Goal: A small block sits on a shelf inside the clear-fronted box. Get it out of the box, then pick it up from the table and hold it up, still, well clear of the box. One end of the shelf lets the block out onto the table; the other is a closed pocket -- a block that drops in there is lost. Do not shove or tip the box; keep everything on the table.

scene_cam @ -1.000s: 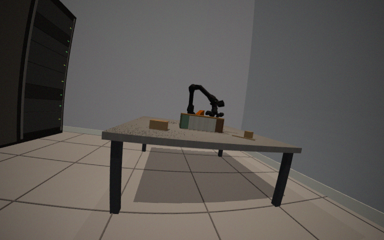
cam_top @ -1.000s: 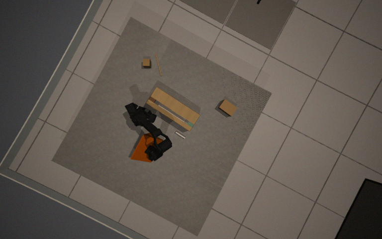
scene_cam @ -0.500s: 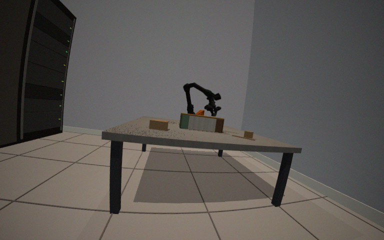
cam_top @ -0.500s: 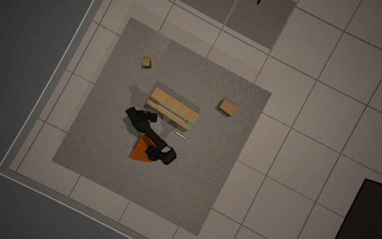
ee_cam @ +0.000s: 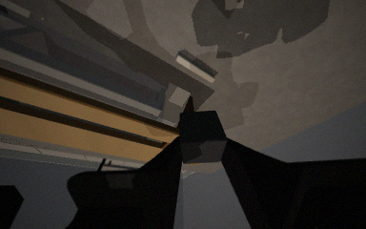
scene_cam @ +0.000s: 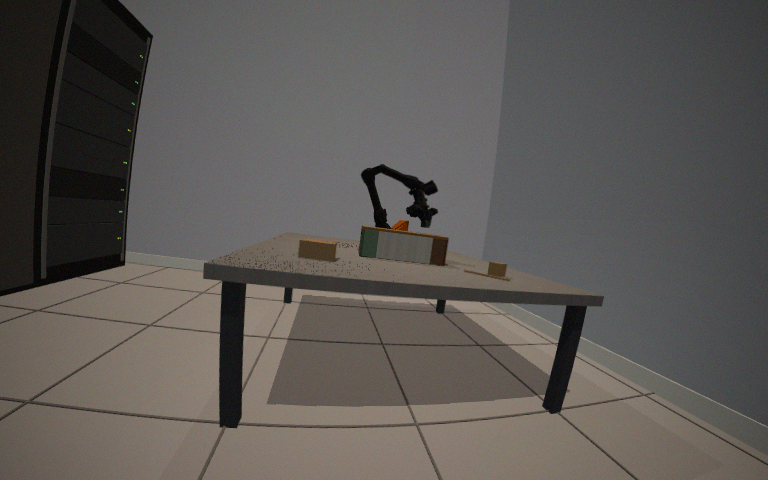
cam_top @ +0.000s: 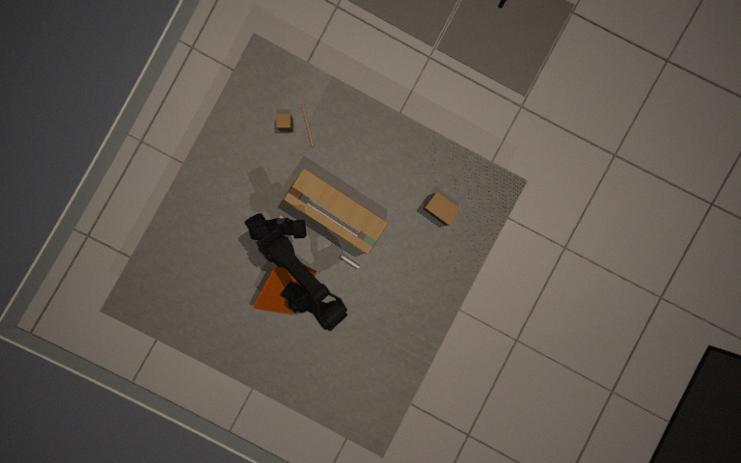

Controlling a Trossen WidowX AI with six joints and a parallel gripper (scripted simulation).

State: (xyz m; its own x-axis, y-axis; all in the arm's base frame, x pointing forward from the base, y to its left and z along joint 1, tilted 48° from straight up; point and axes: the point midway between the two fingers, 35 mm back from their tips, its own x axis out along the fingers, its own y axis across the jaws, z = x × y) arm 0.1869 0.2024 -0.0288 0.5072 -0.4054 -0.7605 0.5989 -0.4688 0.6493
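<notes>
My gripper tip is now 1 cm to the left of the small dark block, 1 cm below it and 1 cm past it. From my gripper tip the other things lie so: thin wooden stick 36 cm ahead, 18 cm to the left, 17 cm below; then clear-fronted box 14 cm to the right, 11 cm below, 10 cm ahead; then small tan cube 31 cm ahead, 25 cm to the left, 14 cm below.
</notes>
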